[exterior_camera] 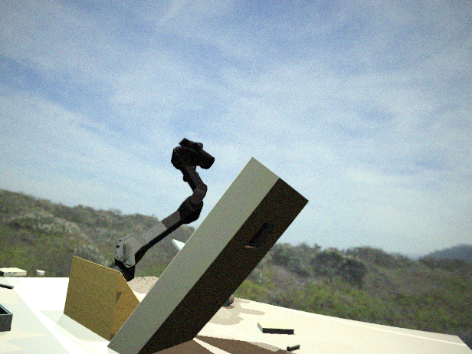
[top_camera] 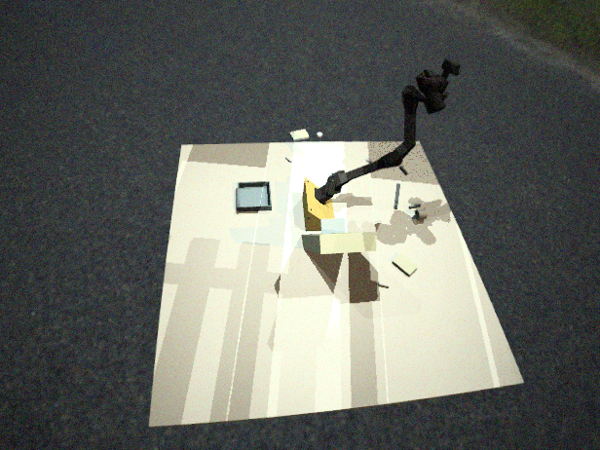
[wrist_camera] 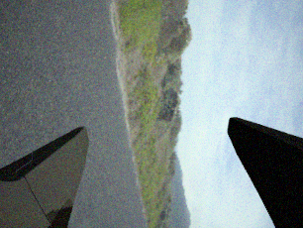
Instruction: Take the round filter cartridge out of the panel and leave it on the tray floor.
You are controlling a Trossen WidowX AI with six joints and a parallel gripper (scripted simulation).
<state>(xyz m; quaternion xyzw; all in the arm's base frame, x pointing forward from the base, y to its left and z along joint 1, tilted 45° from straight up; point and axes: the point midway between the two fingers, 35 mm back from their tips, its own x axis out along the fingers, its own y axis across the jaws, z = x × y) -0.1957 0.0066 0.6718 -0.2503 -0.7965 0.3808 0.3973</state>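
My gripper tip is 600 mm short of the round filter cartridge, 470 mm to the left of it and 260 mm above it. Round my gripper tip: blue-grey tray (800 mm to the right, 520 mm below, 200 mm ahead).
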